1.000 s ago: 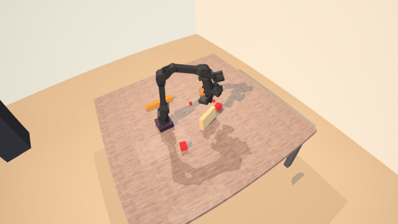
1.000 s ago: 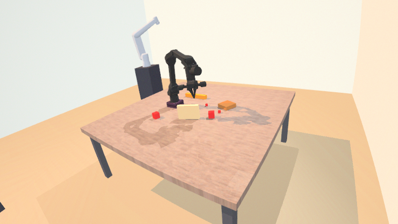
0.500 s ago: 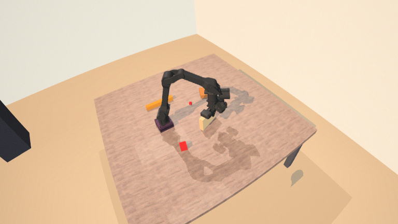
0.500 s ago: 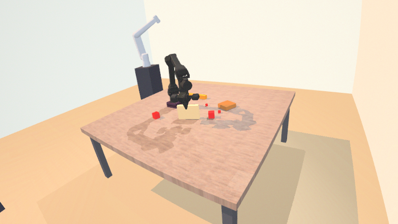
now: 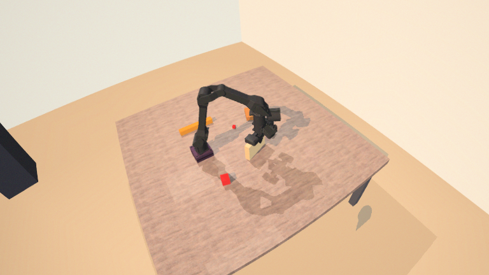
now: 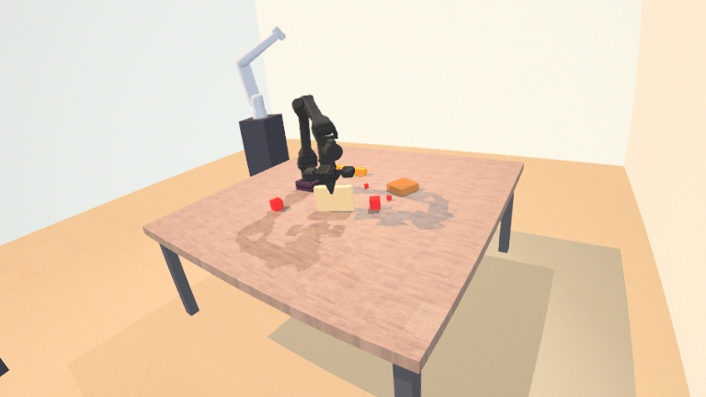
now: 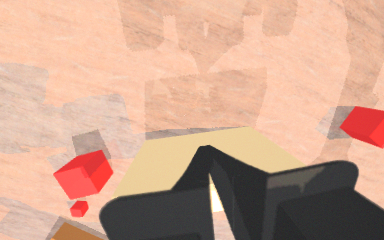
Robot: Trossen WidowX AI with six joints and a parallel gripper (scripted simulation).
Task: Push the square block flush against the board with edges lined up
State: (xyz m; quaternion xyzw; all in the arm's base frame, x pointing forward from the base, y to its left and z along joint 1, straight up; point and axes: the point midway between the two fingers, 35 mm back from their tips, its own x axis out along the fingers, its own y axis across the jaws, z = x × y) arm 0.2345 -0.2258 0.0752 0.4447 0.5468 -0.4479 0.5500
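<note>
The pale yellow flat slab is 3 cm to the left of my gripper tip, 3 cm below it and 1 cm behind it. Also, from my gripper tip: long orange board: 44 cm to the left, 14 cm behind, 7 cm below; orange square block: 27 cm to the left, 20 cm ahead, 7 cm below.
</note>
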